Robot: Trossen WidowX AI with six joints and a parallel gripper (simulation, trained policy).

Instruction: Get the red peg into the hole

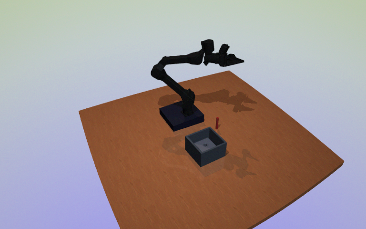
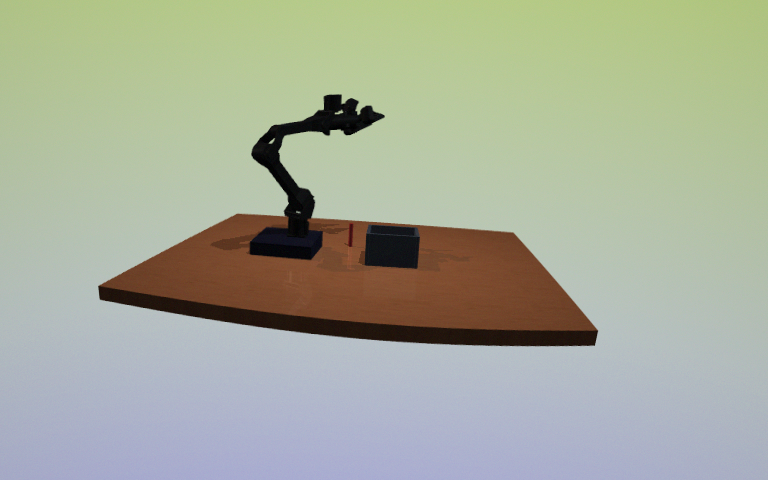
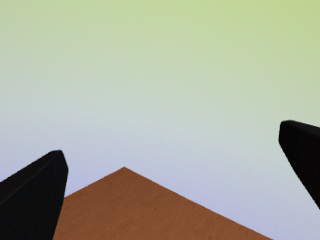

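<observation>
The red peg is 70 mm behind my gripper tip, 90 mm to the right of it and 410 mm below it. Also, from my gripper tip: dark grey box (70 mm ahead, 270 mm to the right, 430 mm below).
</observation>
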